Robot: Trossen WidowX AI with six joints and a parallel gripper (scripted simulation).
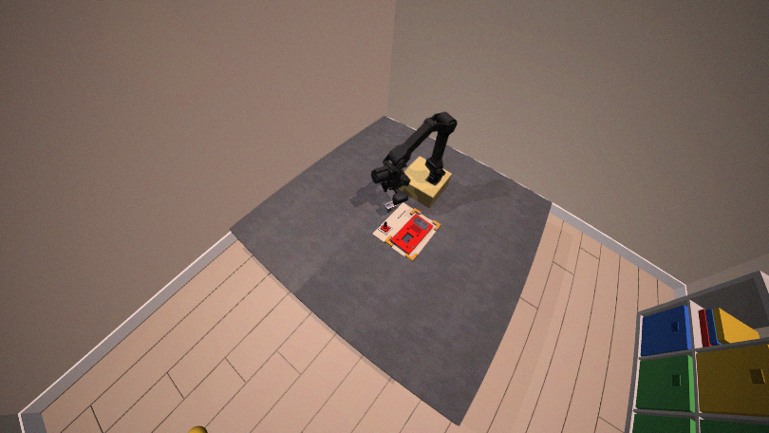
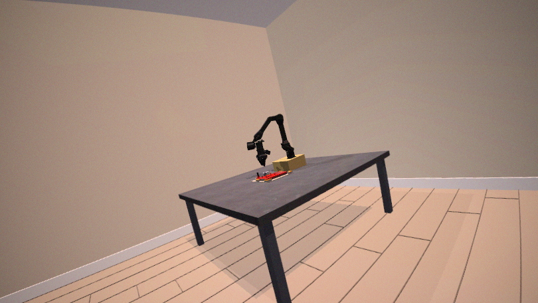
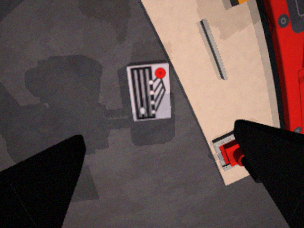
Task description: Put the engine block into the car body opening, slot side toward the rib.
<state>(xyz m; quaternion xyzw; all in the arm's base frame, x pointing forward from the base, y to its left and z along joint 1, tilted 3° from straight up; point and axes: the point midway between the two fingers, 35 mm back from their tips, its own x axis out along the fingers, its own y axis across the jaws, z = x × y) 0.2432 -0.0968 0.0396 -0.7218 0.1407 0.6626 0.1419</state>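
My gripper tip is now 80 mm above the grey engine block and 10 mm past it.
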